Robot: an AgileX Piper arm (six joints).
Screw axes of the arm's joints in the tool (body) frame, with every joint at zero. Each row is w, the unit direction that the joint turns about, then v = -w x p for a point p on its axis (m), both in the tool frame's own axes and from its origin. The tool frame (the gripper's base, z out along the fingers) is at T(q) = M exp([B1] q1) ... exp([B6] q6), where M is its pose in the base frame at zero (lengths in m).
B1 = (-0.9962, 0, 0.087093, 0, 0.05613, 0)
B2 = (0, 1, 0, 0.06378, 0, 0.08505)
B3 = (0, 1, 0, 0.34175, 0, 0.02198)
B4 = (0, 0, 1, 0, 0, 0)
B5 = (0, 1, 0, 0.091, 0, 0)
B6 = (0, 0, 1, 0, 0, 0)
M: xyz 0.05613 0 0.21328 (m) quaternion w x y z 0.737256 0 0.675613 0
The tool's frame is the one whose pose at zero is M.
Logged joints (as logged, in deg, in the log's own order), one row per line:
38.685 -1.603 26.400 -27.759 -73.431 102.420
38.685 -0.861 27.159 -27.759 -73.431 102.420
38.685 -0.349 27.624 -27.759 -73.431 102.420
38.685 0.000 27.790 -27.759 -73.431 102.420
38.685 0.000 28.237 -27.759 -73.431 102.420
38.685 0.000 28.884 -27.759 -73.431 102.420
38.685 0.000 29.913 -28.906 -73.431 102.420
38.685 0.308 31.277 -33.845 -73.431 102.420
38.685 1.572 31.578 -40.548 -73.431 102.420
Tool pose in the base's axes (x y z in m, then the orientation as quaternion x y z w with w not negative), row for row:
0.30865 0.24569 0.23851 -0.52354 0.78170 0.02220 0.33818
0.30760 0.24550 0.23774 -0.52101 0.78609 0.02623 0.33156
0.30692 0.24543 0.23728 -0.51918 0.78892 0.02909 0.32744
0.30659 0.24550 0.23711 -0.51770 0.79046 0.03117 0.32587
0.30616 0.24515 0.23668 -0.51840 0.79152 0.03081 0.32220
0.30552 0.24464 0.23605 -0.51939 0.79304 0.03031 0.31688
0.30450 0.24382 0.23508 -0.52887 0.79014 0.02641 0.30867
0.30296 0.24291 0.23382 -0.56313 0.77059 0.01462 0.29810
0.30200 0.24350 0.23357 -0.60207 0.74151 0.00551 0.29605
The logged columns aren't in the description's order. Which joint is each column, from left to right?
Columns, left to right: q1, q4, q5, q6, q3, q2.
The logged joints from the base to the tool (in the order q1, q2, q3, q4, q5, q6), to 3 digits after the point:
38.685 102.420 -73.431 -1.603 26.400 -27.759
38.685 102.420 -73.431 -0.861 27.159 -27.759
38.685 102.420 -73.431 -0.349 27.624 -27.759
38.685 102.420 -73.431 0.000 27.790 -27.759
38.685 102.420 -73.431 0.000 28.237 -27.759
38.685 102.420 -73.431 0.000 28.884 -27.759
38.685 102.420 -73.431 0.000 29.913 -28.906
38.685 102.420 -73.431 0.308 31.277 -33.845
38.685 102.420 -73.431 1.572 31.578 -40.548

